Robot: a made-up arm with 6 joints. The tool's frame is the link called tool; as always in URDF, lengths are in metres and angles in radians. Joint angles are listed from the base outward.
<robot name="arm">
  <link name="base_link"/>
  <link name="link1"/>
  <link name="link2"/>
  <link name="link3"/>
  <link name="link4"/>
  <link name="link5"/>
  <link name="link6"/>
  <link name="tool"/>
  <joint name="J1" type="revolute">
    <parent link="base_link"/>
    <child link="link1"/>
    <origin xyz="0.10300 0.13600 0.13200"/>
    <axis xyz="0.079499 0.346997 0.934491"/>
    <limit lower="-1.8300" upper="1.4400"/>
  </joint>
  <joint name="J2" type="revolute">
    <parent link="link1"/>
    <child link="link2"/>
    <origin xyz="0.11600 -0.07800 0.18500"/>
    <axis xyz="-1 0 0"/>
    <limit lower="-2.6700" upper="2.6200"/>
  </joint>
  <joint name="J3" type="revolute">
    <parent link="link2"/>
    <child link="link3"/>
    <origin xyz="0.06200 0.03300 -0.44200"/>
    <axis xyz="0 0 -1"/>
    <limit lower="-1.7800" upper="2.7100"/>
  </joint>
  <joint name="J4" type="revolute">
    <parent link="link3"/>
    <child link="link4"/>
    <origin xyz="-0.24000 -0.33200 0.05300"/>
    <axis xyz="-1 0 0"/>
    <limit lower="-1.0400" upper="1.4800"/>
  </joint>
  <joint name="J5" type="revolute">
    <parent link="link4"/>
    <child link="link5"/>
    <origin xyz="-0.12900 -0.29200 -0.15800"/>
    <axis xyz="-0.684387 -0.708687 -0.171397"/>
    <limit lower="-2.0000" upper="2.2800"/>
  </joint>
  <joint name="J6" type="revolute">
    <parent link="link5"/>
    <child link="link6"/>
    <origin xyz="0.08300 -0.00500 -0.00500"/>
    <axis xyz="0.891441 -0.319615 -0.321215"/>
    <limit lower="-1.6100" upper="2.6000"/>
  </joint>
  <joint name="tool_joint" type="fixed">
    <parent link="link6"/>
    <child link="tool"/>
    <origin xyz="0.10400 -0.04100 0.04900" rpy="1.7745 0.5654 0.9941"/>
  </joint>
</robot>
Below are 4 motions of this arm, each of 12 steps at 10 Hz.
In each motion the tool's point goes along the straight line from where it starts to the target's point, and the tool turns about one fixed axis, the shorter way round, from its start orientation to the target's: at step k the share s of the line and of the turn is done. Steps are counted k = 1, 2, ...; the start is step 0. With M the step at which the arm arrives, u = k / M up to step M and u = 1 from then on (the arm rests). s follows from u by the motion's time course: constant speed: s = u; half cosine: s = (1 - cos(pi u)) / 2; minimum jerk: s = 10 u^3 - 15 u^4 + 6 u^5.
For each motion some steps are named. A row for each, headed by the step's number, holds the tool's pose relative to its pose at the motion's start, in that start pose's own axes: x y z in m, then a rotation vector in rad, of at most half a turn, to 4 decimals.
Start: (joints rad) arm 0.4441 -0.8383 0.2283 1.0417 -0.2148 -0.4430
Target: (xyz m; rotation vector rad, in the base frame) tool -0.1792 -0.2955 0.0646 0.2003 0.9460 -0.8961
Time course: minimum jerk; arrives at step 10
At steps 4, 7, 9, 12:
4: -0.0733 -0.0438 -0.0842 0.1088 -0.3419 -0.1744
7: -0.1933 -0.1156 -0.2220 0.2868 -0.9014 -0.4597
9: -0.2290 -0.1369 -0.2630 0.3397 -1.0679 -0.5446
12: -0.2310 -0.1381 -0.2653 0.3426 -1.0771 -0.5493

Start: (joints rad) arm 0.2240 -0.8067 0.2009 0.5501 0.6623 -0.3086
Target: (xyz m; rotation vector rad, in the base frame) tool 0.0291 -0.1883 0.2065 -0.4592 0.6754 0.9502
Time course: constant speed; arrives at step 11
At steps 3, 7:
3: -0.0851 0.0681 0.0475 -0.4281 0.0237 0.0729
7: -0.1986 0.1588 0.1108 -0.9989 0.0554 0.1701

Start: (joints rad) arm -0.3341 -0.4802 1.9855 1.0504 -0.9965 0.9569
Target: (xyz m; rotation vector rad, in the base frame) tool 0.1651 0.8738 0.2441 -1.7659 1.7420 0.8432
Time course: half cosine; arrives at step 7
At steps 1, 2, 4, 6, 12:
1: -0.0006 -0.0149 -0.0052 0.0282 0.0035 0.0019
2: -0.0024 -0.0565 -0.0197 0.1071 0.0132 0.0072
4: -0.0079 -0.1833 -0.0640 0.3479 0.0430 0.0234
6: -0.0123 -0.2851 -0.0995 0.5409 0.0668 0.0363
12: -0.0129 -0.2999 -0.1047 0.5691 0.0703 0.0382

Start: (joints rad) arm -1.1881 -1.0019 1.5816 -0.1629 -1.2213 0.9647
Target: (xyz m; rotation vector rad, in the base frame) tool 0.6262 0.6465 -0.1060 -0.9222 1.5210 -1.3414
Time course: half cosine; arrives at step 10
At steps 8, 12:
8: 0.2035 0.1283 0.0945 0.2212 0.1610 -0.1972
12: 0.2249 0.1418 0.1045 0.2446 0.1780 -0.2181

